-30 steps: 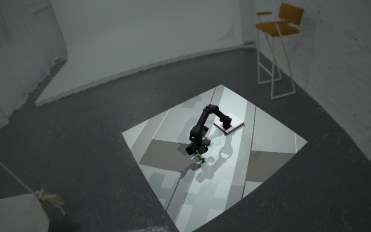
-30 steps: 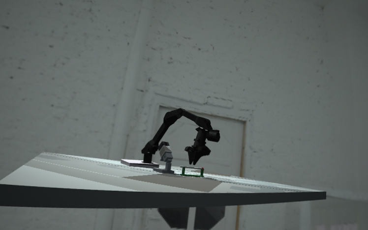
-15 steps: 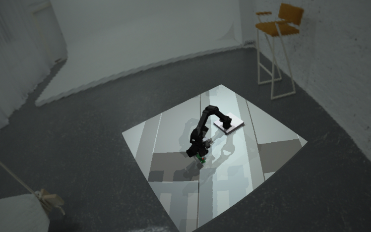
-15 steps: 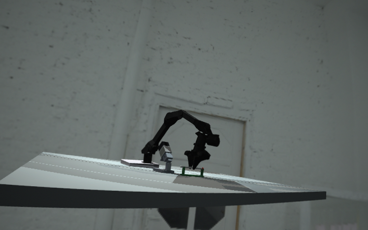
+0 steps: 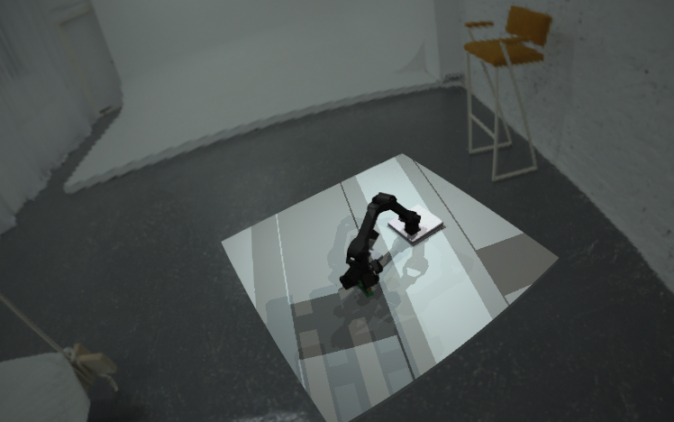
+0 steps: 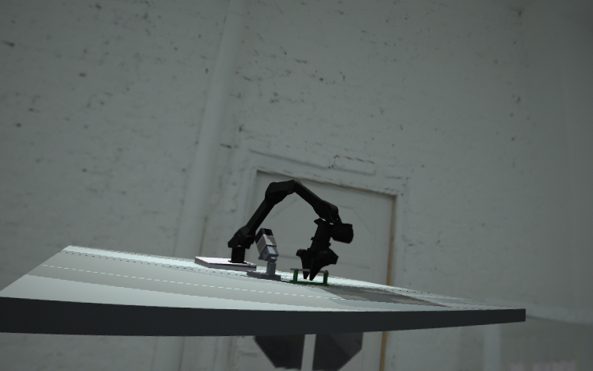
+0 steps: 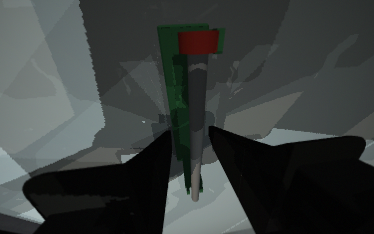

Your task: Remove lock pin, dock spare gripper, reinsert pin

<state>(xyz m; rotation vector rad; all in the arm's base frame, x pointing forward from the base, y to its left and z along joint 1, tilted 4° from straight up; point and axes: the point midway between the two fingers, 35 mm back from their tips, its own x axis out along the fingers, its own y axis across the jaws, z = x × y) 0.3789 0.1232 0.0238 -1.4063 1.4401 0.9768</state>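
Now: gripper tip 10 mm to the right of the green cradle and 10 mm below it. From my gripper tip the other things lie so: spare gripper (120 mm to the right, 120 mm behind, 100 mm above); grey mount stand (110 mm to the right, 100 mm behind, 40 mm above).
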